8 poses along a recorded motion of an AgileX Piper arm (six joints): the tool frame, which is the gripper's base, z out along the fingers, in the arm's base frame.
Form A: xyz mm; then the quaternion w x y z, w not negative.
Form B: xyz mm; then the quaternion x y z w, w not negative. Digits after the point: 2 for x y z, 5 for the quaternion.
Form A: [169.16, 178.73, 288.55, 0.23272, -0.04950, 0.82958, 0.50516]
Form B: [169.16, 178.73, 288.55, -0.04950, 0.82958, 0.50516, 0.23272]
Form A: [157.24, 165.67, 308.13, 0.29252, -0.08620, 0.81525, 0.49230]
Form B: [157.24, 165.67, 308.13, -0.08620, 0.81525, 0.49230, 0.29252]
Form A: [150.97, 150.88, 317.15, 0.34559, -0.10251, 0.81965, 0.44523]
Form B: [150.97, 150.88, 317.15, -0.10251, 0.81965, 0.44523, 0.34559]
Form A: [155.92, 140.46, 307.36, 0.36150, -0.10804, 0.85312, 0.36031]
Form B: [155.92, 140.46, 307.36, -0.10804, 0.85312, 0.36031, 0.36150]
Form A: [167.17, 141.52, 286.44, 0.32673, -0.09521, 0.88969, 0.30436]
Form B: [167.17, 141.52, 286.44, -0.09521, 0.88969, 0.30436, 0.32673]
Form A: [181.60, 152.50, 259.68, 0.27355, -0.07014, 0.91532, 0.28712]
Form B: [181.60, 152.50, 259.68, -0.07014, 0.91532, 0.28712, 0.27355]
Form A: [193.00, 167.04, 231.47, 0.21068, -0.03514, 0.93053, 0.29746]
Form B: [193.00, 167.04, 231.47, -0.03514, 0.93053, 0.29746, 0.21068]
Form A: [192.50, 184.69, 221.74, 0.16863, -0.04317, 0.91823, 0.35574]
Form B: [192.50, 184.69, 221.74, -0.04317, 0.91823, 0.35574, 0.16863]
